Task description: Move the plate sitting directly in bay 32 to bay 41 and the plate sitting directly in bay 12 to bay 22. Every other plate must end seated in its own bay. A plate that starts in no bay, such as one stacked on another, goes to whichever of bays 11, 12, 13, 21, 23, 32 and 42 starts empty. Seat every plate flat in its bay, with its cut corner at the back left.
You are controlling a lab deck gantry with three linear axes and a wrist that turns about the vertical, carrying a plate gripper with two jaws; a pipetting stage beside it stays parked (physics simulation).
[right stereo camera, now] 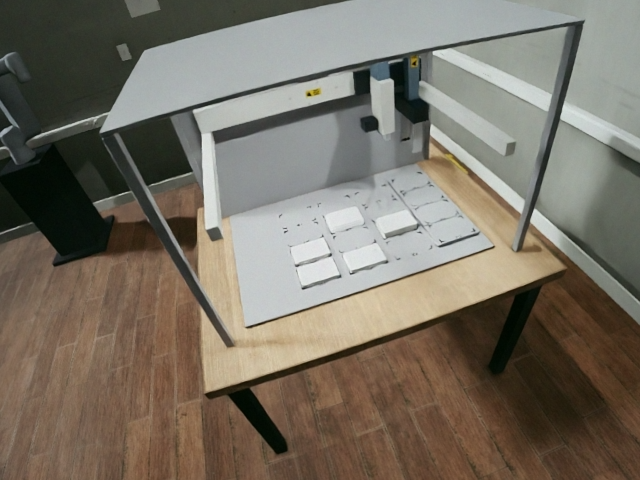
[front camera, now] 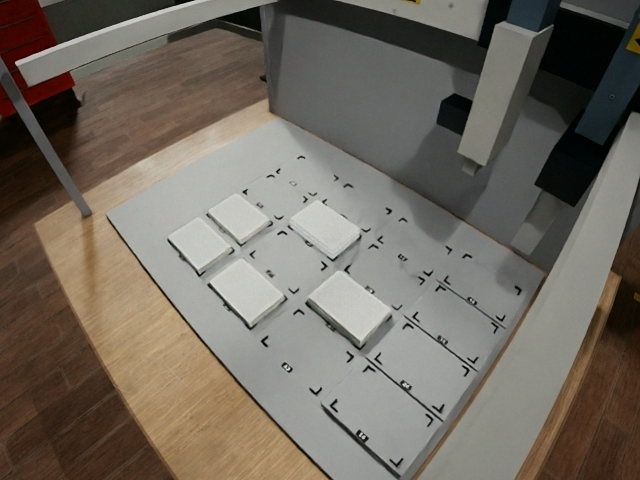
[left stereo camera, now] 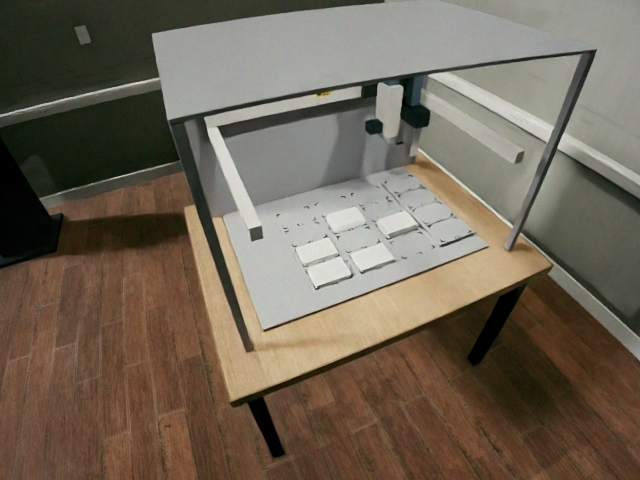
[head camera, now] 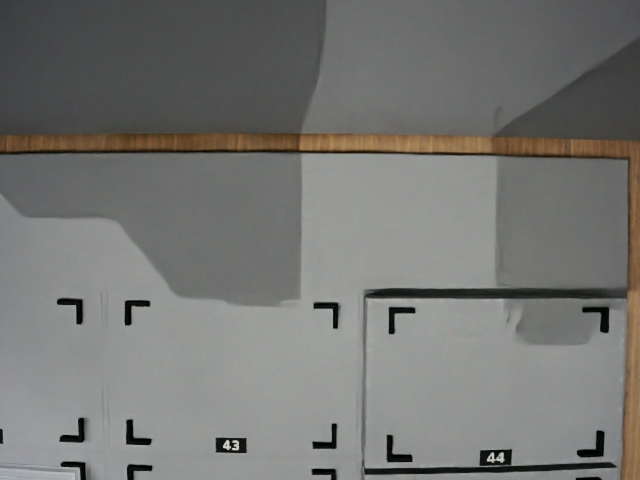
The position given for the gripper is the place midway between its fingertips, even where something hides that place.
In view: the gripper (front camera: 531,231), a back panel (head camera: 534,76) and a bay 22 (front camera: 295,266).
The gripper is seen too in the right stereo camera view (right stereo camera: 411,145) and in the left stereo camera view (left stereo camera: 406,149). The back panel is seen too in the right stereo camera view (right stereo camera: 263,161) and in the left stereo camera view (left stereo camera: 279,155).
